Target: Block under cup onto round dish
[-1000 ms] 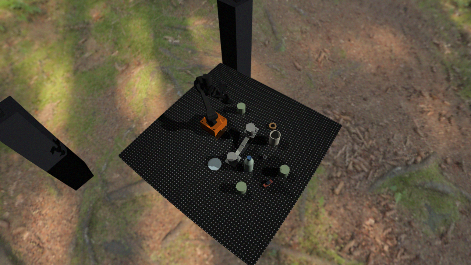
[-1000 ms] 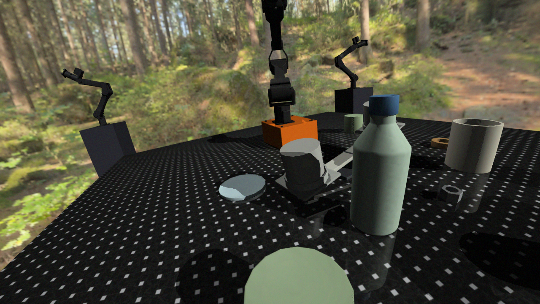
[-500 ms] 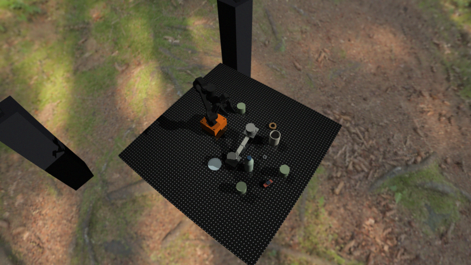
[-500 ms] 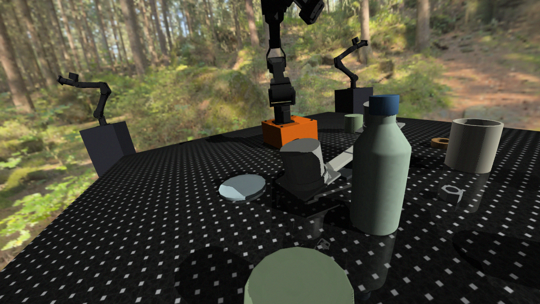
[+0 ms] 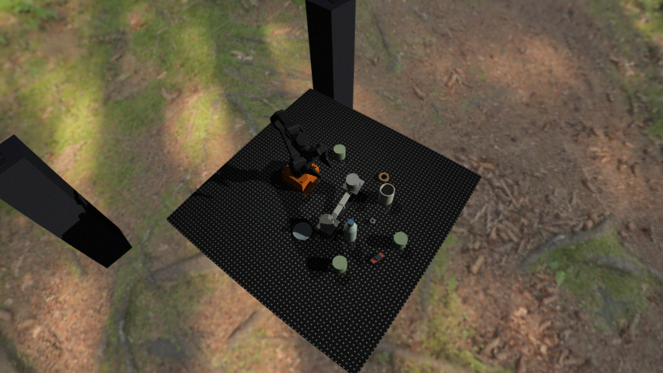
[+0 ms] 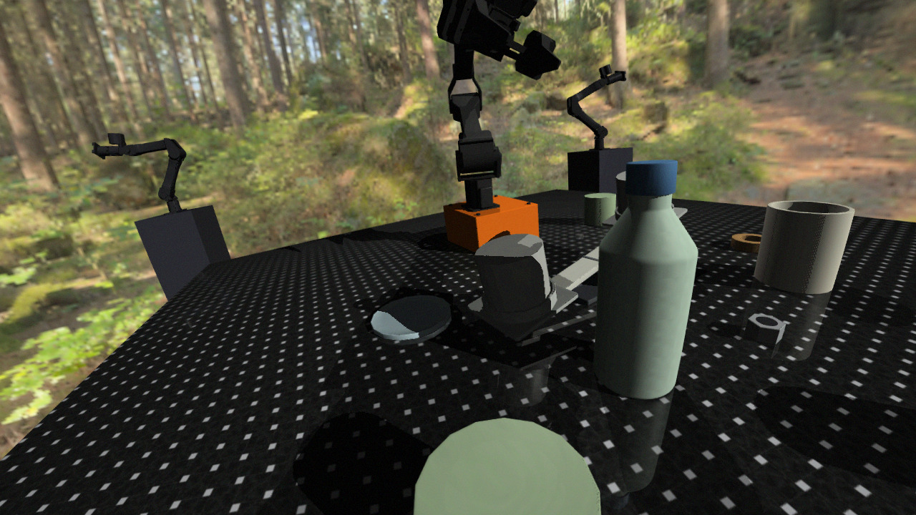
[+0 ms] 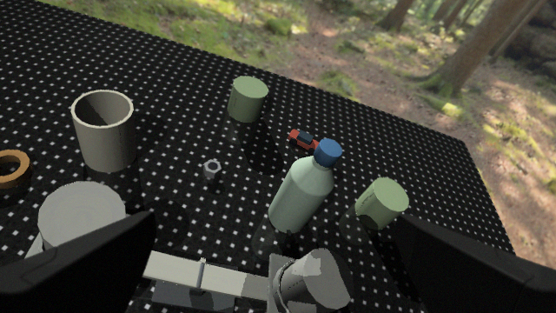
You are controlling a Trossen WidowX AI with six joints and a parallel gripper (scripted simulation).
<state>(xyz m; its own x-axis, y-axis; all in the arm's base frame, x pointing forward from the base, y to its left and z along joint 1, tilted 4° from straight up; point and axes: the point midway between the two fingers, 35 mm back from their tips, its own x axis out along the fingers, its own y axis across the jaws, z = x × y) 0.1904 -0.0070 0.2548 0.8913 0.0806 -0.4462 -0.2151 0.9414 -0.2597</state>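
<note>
My gripper tip is now 9 cm short of the pale green block, 10 cm to the left of it and 26 cm above it. Also, from my gripper tip: beige cup 21 cm ahead, 24 cm to the left, 26 cm below; round pale blue dish 1 cm ahead, 21 cm to the right, 30 cm below; metal nut 24 cm ahead, 8 cm to the left, 29 cm below.
</note>
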